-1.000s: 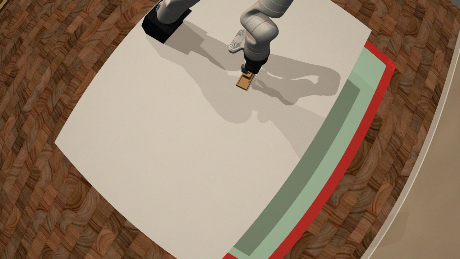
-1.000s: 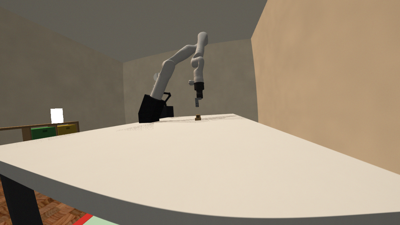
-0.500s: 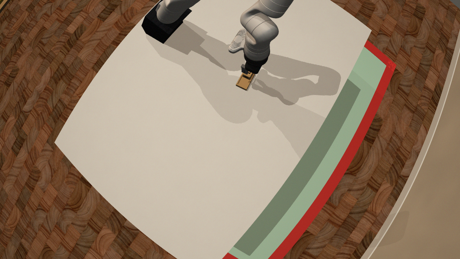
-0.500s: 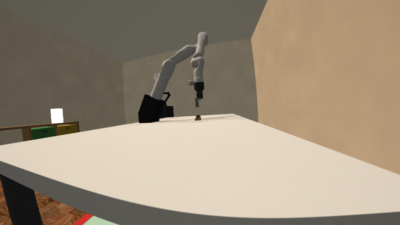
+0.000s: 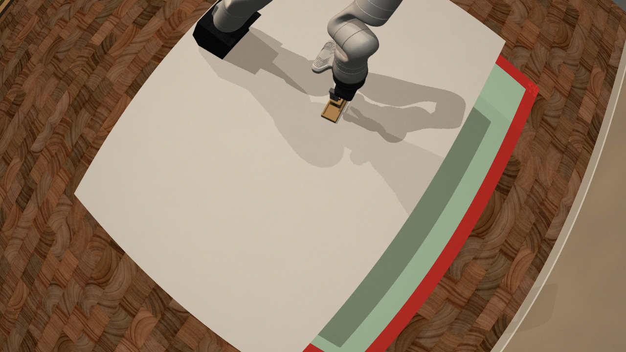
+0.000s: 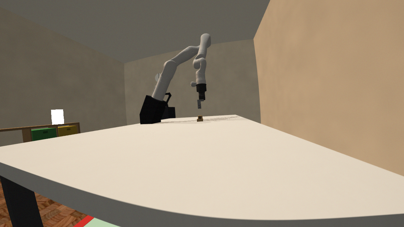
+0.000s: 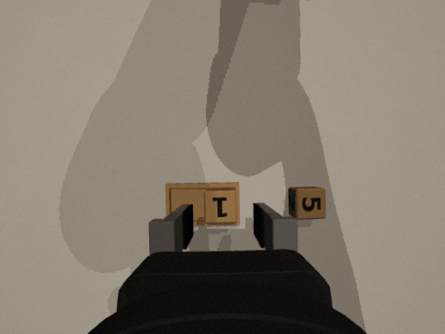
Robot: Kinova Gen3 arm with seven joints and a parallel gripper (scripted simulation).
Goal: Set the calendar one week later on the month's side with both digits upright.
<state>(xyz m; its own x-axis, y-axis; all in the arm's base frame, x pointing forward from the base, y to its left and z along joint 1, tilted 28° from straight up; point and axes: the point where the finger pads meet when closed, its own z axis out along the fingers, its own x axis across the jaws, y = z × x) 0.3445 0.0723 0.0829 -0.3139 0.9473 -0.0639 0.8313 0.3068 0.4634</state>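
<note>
My gripper is now 1 cm short of the wooden tray, 2 cm to the left of it and 10 cm above it.
</note>
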